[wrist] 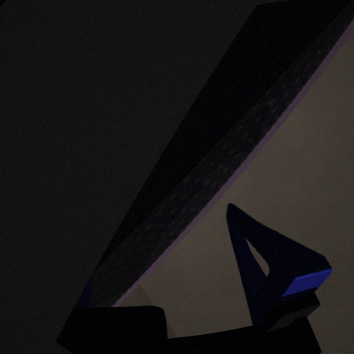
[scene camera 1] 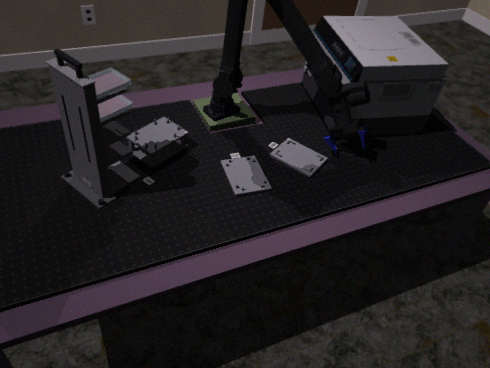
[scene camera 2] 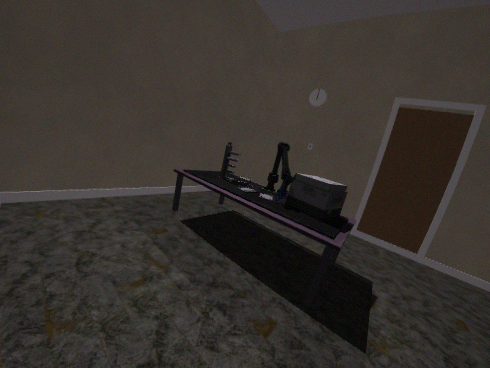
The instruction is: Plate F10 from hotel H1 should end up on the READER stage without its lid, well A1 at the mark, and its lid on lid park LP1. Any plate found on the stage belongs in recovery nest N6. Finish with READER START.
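Seen in the pictures: gripper, between the fingertips: (scene camera 1: 350, 152) (scene camera 2: 278, 200); arm's base, origin of its link: (scene camera 1: 221, 111) (scene camera 2: 269, 189).
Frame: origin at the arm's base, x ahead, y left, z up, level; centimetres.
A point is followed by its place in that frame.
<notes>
My gripper (scene camera 1: 349, 145) {y 23.9, x 44.1, z 2.8 cm} (scene camera 2: 281, 195) {y 23.9, x 44.1, z 2.8 cm} is open and empty, low over the table beside the reader's near left corner; part of it shows in the wrist view. The reader (scene camera 1: 380, 45) {y 47.3, x 25.7, z 28.6 cm} (scene camera 2: 320, 192) {y 54.5, x 43.7, z 20.0 cm} is a large grey-white box at the right; no plate stage can be made out. The hotel (scene camera 1: 82, 130) {y -55.9, x 17.1, z 21.6 cm} (scene camera 2: 226, 161) {y -52.8, x 17.4, z 19.0 cm} is a tall grey tower at the left. An upper plate (scene camera 1: 112, 82) {y -45.3, x 13.8, z 31.3 cm} and a lower plate (scene camera 1: 116, 106) {y -45.2, x 14.3, z 24.2 cm}, both clear with pinkish contents, sit on its shelves. Their labels and lids cannot be made out. Which holders are LP1 and N6 cannot be read.
A raised pegged holder (scene camera 1: 157, 134) {y -30.4, x 7.6, z 4.9 cm} stands right of the hotel. A flat pegged holder (scene camera 1: 242, 175) {y -13.5, x 33.2, z -0.2 cm} and a flat holder with corner brackets (scene camera 1: 297, 156) {y 8.5, x 34.6, z 0.1 cm} lie mid-table, the latter left of the gripper. The arm's green base (scene camera 1: 242, 119) {y 3.7, x 8.4, z 0.3 cm} is behind them. The table's pink edge (scene camera 1: 260, 237) {y -22.4, x 55.3, z -2.4 cm} runs along the front.
</notes>
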